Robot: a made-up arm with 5 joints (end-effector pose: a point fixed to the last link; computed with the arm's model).
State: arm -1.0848 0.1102 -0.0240 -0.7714 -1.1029
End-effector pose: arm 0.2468 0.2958 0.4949 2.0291 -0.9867 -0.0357
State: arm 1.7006 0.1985 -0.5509 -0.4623 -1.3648
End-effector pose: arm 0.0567 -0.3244 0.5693 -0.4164 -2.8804 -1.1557
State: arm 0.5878 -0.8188 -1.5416 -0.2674 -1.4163
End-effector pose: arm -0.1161 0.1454 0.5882 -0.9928 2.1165 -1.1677
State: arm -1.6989 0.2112 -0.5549 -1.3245 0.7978
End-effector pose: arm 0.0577 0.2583 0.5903 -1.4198 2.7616 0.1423
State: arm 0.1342 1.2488 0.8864 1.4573 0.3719
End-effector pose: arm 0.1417 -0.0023 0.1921 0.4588 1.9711 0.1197
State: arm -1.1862 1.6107 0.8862 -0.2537 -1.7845
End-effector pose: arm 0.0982 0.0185 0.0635 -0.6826 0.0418 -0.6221
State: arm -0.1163 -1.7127 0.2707 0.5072 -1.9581
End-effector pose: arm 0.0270 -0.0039 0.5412 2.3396 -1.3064 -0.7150
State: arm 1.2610 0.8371 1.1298 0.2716 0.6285
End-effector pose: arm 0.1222 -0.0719 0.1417 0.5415 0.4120 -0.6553
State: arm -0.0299 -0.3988 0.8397 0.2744 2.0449
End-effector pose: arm 0.3254 0.0109 0.3338 -0.8417 -0.5607 1.8822
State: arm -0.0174 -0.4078 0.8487 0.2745 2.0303
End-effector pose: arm 0.3240 0.0080 0.3335 -0.8372 -0.5589 1.8576
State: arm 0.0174 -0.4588 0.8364 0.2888 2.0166
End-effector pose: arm 0.3221 0.0000 0.3451 -0.8832 -0.5763 1.7973
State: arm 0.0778 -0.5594 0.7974 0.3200 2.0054
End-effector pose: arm 0.3166 -0.0133 0.3708 -0.9909 -0.6123 1.6953
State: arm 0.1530 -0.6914 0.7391 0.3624 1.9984
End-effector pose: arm 0.3033 -0.0281 0.4055 -1.1408 -0.6523 1.5679
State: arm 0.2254 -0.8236 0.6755 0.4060 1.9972
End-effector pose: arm 0.2827 -0.0389 0.4395 -1.2976 -0.6819 1.4438
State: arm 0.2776 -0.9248 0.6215 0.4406 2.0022
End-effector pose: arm 0.2623 -0.0435 0.4647 -1.4242 -0.6972 1.3527
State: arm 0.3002 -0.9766 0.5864 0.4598 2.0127
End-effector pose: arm 0.2502 -0.0438 0.4783 -1.4982 -0.7029 1.3116
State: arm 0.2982 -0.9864 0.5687 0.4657 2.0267
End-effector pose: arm 0.2473 -0.0426 0.4832 -1.5260 -0.7048 1.3131
